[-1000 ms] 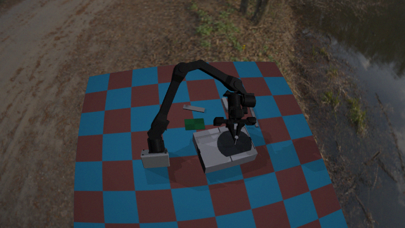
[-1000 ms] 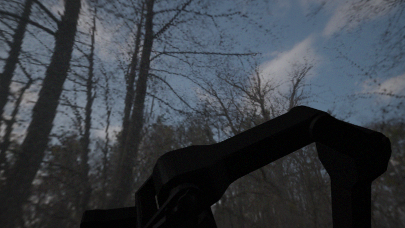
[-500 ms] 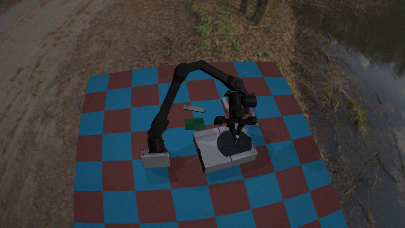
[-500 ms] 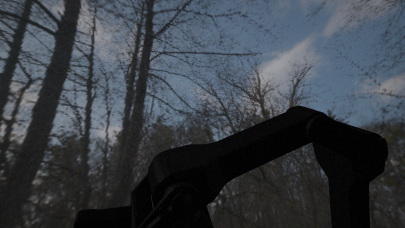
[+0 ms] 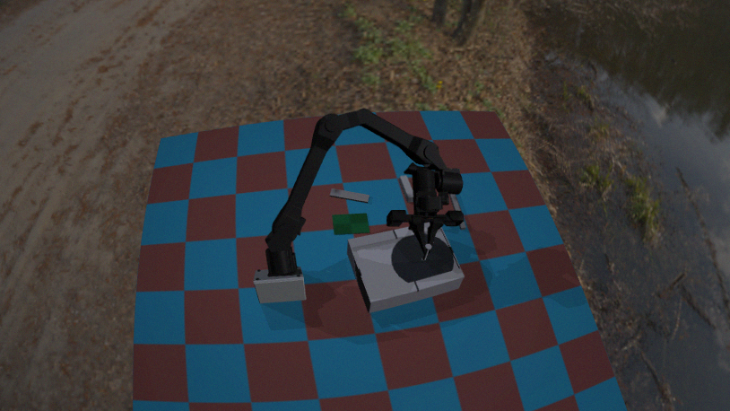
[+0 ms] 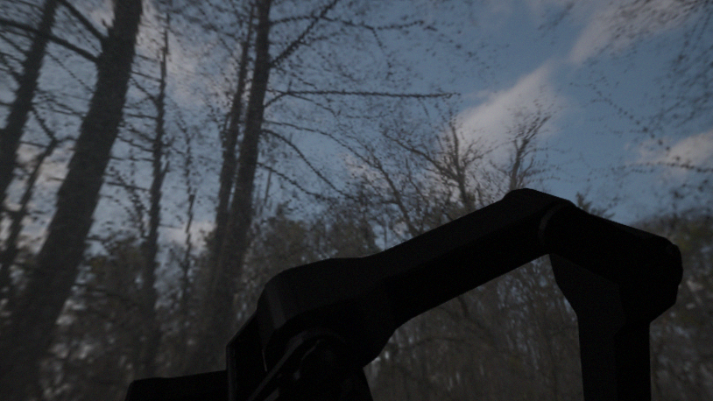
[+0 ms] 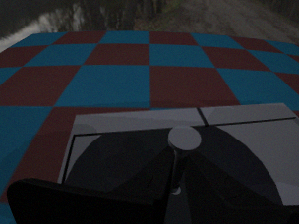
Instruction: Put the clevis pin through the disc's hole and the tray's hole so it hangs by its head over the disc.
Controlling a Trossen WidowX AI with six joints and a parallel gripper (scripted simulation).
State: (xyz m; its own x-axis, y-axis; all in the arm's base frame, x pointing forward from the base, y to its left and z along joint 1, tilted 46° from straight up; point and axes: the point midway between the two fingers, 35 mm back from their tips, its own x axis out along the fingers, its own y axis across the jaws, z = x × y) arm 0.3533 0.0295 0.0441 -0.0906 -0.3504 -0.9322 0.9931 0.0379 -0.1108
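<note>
Right now the steel clevis pin is 10 mm below my gripper tip. From my gripper tip the other things lie so: steel tray 50 mm below, 40 mm behind, 10 mm to the left; then flat green piece 170 mm to the left, 160 mm behind, 90 mm below; then dark round disc 30 mm below, 10 mm to the left.
</note>
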